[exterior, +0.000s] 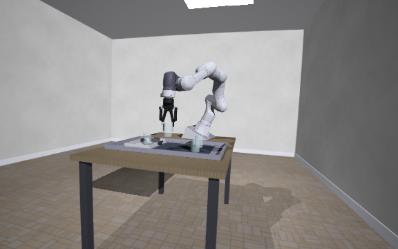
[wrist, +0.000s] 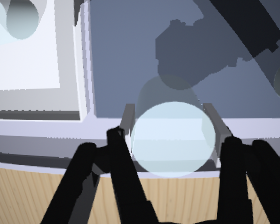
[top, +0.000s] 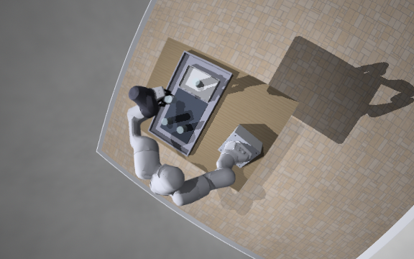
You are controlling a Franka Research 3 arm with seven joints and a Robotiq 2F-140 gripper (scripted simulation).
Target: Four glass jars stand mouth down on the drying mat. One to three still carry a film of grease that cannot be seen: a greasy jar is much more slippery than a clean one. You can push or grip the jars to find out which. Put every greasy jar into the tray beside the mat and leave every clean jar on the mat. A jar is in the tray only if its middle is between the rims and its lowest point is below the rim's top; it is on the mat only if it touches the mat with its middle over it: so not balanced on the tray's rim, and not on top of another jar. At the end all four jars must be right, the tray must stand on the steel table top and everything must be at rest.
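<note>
Now: hand 220 mm to the left of the white tray, 150 mm above it and 80 mm past it. The rest, counted from my hand: dark drying mat 160 mm below, 110 mm behind, 90 mm to the left.
</note>
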